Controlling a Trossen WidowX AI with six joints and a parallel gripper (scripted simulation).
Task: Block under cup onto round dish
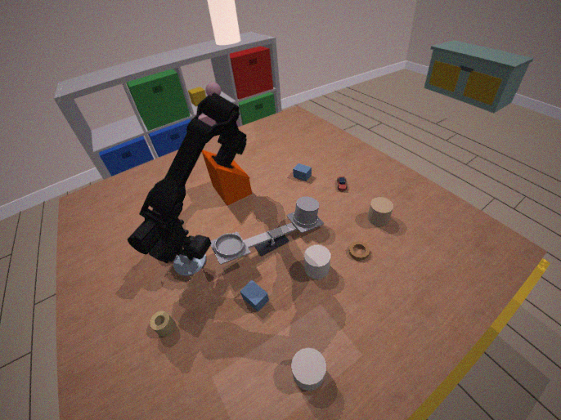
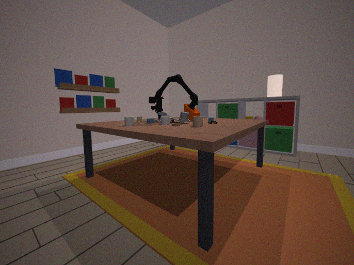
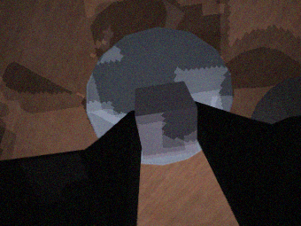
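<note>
Now: the round light-blue dish 2 cm below my gripper tip. Round my gripper tip: grey cup 8 cm ahead, 40 cm to the left, 4 cm above; then balance 8 cm ahead, 25 cm to the left, 2 cm above; then toy car 60 cm to the left, 1 cm below.
</note>
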